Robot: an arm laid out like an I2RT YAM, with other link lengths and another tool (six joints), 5 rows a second.
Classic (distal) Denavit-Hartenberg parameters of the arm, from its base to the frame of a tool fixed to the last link. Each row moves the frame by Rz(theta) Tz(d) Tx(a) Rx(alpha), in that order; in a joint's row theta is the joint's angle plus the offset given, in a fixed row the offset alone. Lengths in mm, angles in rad.
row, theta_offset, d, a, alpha
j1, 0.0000, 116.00, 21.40, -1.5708
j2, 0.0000, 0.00, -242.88, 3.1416
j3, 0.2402, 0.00, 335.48, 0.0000
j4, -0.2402, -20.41, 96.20, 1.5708
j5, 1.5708, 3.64, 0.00, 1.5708
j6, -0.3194, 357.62, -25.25, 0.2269
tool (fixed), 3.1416, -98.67, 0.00, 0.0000
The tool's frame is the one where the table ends.
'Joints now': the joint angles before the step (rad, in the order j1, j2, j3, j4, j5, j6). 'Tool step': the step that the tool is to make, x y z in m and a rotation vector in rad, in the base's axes. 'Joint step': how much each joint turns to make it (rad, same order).
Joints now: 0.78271, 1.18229, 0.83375, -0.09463, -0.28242, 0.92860
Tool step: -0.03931, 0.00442, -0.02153, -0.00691, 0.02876, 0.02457
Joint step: 0.07242, -0.06823, -0.09739, 0.01408, 0.03598, 0.03678
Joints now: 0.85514, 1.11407, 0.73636, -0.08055, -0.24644, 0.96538
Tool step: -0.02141, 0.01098, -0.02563, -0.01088, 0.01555, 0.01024
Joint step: 0.06254, 0.01719, -0.05206, 0.05737, 0.04446, 0.02876
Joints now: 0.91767, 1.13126, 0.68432, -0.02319, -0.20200, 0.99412
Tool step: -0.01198, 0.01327, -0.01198, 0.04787, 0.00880, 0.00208
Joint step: 0.03981, 0.02925, -0.06006, 0.13212, 0.01862, 0.04919
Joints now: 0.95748, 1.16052, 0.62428, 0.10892, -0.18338, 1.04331
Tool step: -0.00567, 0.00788, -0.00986, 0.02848, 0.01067, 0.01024
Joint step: 0.01286, 0.04016, -0.02751, 0.08951, -0.00772, 0.02435
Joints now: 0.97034, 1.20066, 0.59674, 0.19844, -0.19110, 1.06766
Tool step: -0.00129, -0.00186, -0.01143, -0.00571, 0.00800, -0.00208
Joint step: 0.00048, 0.01232, -0.01951, 0.02339, 0.00100, 0.00419
